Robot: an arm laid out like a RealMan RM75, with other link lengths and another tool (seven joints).
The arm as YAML. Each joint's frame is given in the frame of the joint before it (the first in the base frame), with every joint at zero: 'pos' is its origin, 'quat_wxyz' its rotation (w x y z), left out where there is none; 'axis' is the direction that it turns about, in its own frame. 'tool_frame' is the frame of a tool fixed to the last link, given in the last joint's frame.
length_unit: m
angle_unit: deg
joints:
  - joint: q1
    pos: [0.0, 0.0, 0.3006]
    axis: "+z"
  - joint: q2
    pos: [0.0, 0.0, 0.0]
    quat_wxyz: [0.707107, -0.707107, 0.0, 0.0]
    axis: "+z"
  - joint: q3
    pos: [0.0, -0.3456, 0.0]
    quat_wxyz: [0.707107, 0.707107, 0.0, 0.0]
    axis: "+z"
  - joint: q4
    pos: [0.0, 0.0, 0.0]
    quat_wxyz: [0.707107, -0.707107, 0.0, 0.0]
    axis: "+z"
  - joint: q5
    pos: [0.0, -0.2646, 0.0]
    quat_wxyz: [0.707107, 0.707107, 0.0, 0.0]
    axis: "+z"
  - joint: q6
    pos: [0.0, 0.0, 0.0]
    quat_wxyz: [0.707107, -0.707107, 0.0, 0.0]
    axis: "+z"
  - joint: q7
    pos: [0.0, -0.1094, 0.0]
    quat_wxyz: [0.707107, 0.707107, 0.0, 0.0]
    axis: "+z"
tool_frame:
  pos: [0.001, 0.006, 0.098]
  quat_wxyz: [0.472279, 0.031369, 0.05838, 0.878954]
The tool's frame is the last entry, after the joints.
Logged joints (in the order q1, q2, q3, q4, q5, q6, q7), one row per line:
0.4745, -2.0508, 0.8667, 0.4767, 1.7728, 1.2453, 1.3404
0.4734, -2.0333, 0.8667, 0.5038, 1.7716, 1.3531, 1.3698
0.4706, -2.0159, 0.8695, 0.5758, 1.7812, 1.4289, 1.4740
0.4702, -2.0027, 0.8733, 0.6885, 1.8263, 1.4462, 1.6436
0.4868, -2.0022, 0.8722, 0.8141, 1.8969, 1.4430, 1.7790
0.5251, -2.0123, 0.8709, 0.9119, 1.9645, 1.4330, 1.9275
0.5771, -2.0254, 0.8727, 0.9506, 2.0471, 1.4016, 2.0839
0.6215, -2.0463, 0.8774, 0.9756, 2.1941, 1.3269, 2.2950
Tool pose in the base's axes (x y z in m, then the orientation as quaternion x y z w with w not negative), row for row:
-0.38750, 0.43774, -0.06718, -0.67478, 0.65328, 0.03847, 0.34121
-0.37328, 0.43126, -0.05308, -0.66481, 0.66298, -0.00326, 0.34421
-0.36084, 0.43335, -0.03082, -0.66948, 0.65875, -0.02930, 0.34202
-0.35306, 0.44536, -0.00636, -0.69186, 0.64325, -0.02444, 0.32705
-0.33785, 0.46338, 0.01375, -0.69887, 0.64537, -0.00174, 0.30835
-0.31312, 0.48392, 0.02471, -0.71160, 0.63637, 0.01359, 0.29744
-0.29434, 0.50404, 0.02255, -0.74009, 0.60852, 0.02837, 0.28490
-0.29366, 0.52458, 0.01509, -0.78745, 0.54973, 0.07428, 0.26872
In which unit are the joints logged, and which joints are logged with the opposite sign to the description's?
The joints are logged in radians. Opposite sign: q1, q7.
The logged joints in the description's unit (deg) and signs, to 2 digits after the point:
-27.19, -117.50, 49.66, 27.31, 101.57, 71.35, -76.80
-27.12, -116.50, 49.66, 28.87, 101.51, 77.53, -78.48
-26.96, -115.50, 49.82, 32.99, 102.06, 81.87, -84.45
-26.94, -114.75, 50.04, 39.45, 104.64, 82.86, -94.17
-27.89, -114.72, 49.97, 46.64, 108.68, 82.68, -101.93
-30.09, -115.30, 49.90, 52.25, 112.56, 82.10, -110.44
-33.07, -116.05, 50.00, 54.47, 117.29, 80.31, -119.40
-35.61, -117.24, 50.27, 55.90, 125.71, 76.03, -131.49

